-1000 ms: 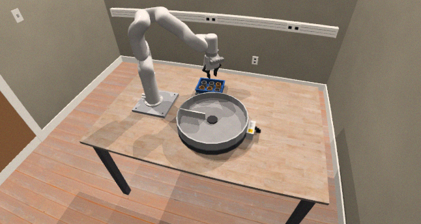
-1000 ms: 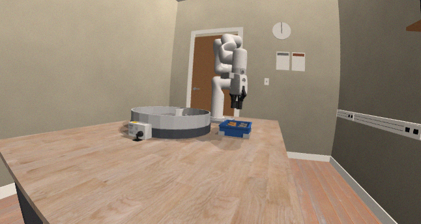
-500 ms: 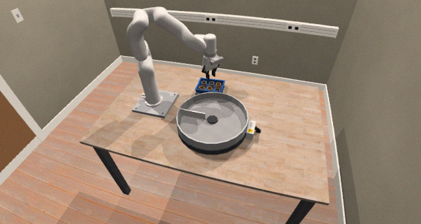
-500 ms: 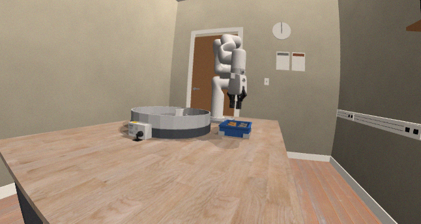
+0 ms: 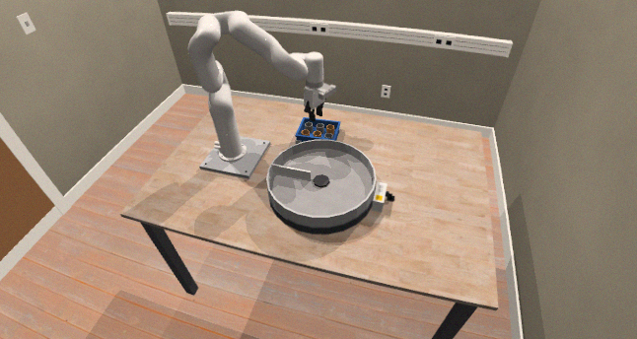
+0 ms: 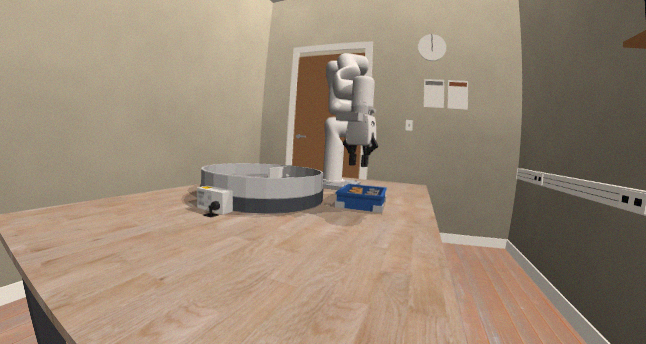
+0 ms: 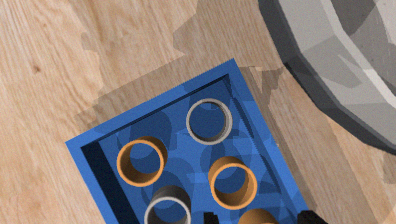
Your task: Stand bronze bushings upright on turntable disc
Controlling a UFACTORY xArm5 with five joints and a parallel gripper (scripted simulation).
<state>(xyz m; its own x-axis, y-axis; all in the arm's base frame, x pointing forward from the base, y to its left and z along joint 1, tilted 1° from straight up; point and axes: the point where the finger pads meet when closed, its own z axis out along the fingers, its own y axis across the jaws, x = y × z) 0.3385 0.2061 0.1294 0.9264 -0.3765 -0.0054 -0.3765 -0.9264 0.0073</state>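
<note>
My hand is 30 mm to the right of the blue crate and 120 mm above it. Also, from my hand: grey turntable disc (120 mm ahead, 310 mm to the right, 90 mm below).
</note>
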